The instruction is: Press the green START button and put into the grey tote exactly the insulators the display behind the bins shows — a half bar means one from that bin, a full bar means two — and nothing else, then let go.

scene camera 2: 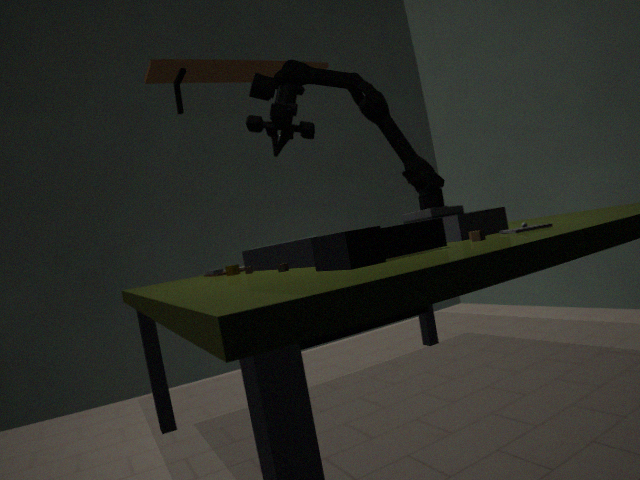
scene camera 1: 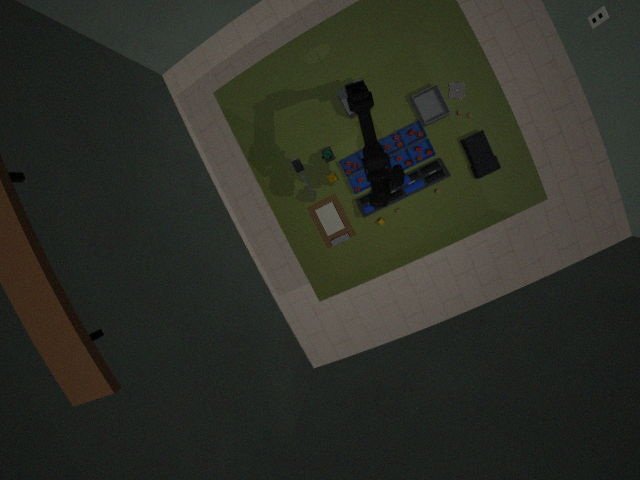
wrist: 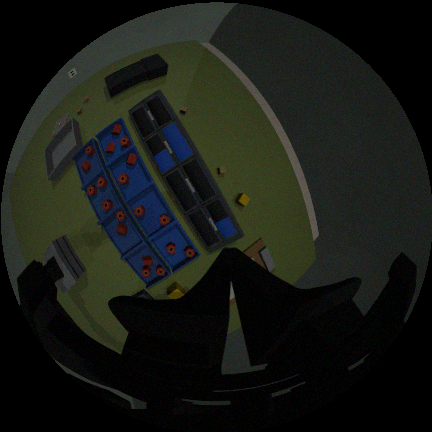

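Seen in the pictures: gripper, between the fingertips: [scene camera 2: 275, 155] [wrist: 228, 253]; arm's base, origin of its link: [scene camera 2: 433, 209] [wrist: 54, 268].
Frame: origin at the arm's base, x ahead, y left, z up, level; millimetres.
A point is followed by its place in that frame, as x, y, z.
Note:
The green START button [scene camera 1: 327, 154] {212, -216, -43} stands left of the blue bins [scene camera 1: 417, 126] [wrist: 141, 172]. Eight bins lie in two rows with red insulators in each, two or three per bin. The display [scene camera 1: 444, 174] [wrist: 187, 139] behind them is dark with eight cells. In the wrist view it shows a full blue bar [wrist: 177, 141] {483, 131, -21}, a half bar [wrist: 164, 160] {444, 102, -37} beside it, and another half bar [wrist: 226, 227] {521, -95, -21} at the near end. The grey tote [scene camera 1: 430, 104] {127, 329, -78} [wrist: 64, 146] {139, 332, -78} looks empty. My gripper [scene camera 2: 276, 153] {444, -25, 216} [wrist: 228, 253] {444, -25, 216} is shut and empty, high above the table; its fingertips are indistinct in scene camera 1.
A black box [scene camera 1: 479, 153] {418, 474, -32} [wrist: 136, 76] {429, 435, -41} stands beyond the display's far end. Yellow cubes [scene camera 1: 331, 178] {330, -232, -44} [scene camera 1: 381, 221] {605, -56, -57} and small tan cubes [scene camera 1: 436, 191] [wrist: 221, 170] lie around. A brown-framed board [scene camera 1: 316, 214] {480, -365, -78} and a dark-headed tool [scene camera 1: 297, 165] {212, -381, -64} lie left. A flat grey plate [scene camera 1: 456, 90] {98, 468, -78} lies beside the tote.

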